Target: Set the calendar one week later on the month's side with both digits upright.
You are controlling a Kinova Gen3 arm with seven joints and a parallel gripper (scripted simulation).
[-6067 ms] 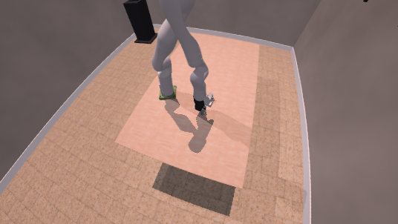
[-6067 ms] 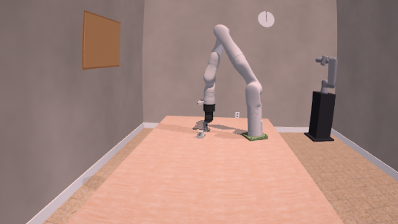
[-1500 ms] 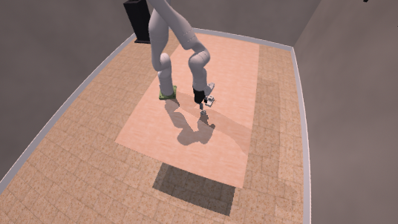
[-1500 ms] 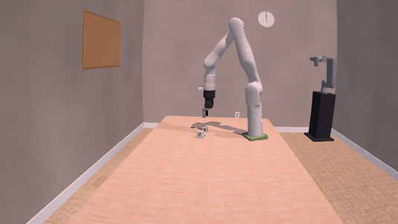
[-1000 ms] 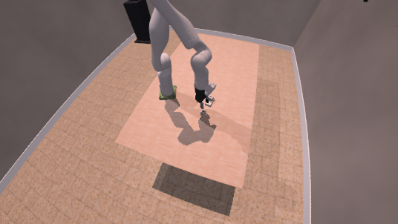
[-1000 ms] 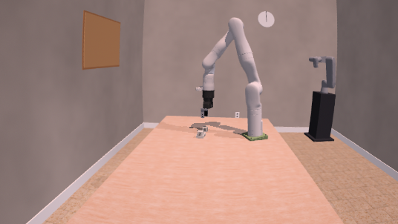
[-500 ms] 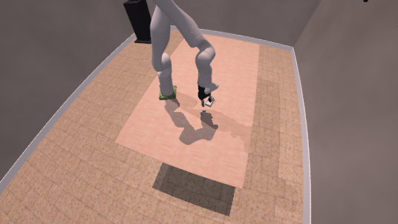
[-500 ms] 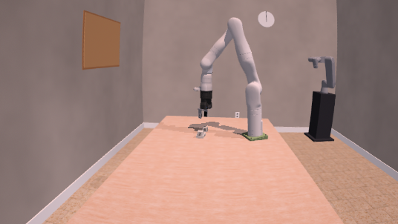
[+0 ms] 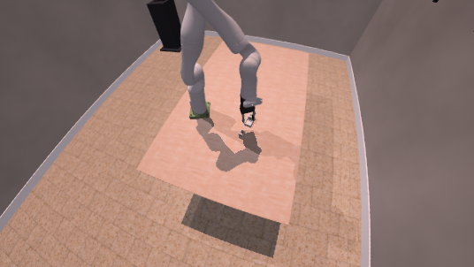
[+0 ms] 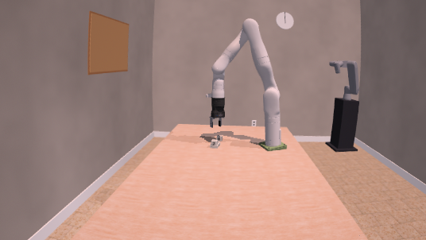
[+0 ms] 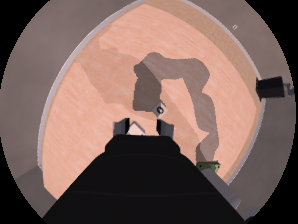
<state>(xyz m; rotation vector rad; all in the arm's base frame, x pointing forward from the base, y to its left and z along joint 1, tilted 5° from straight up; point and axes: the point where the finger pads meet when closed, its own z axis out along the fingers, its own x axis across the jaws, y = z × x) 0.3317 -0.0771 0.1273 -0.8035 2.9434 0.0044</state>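
Right now my hand is 70 mm to the right of the tray and 110 mm above it.
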